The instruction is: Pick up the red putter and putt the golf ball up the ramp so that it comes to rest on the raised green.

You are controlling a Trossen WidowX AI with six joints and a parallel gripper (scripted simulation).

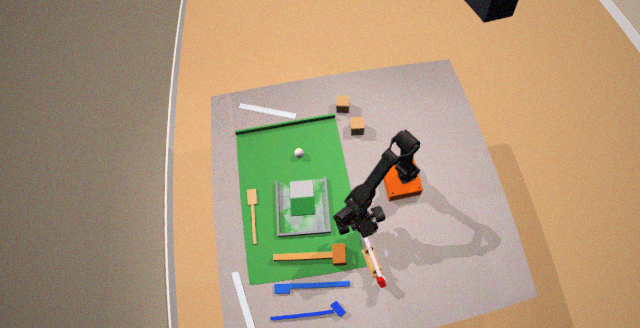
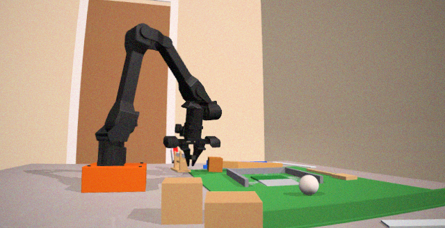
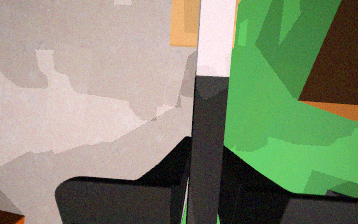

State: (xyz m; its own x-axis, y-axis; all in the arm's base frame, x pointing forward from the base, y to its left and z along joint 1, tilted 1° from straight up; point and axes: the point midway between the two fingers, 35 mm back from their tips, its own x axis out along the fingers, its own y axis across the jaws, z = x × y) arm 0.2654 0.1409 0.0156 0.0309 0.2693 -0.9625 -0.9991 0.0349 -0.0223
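Right now my gripper tip is 11 cm to the right of the red putter and 3 cm below it. Also, from my gripper tip: white golf ball 12 cm ahead, 44 cm to the right, 1 cm below; then wooden stand 13 cm to the left.
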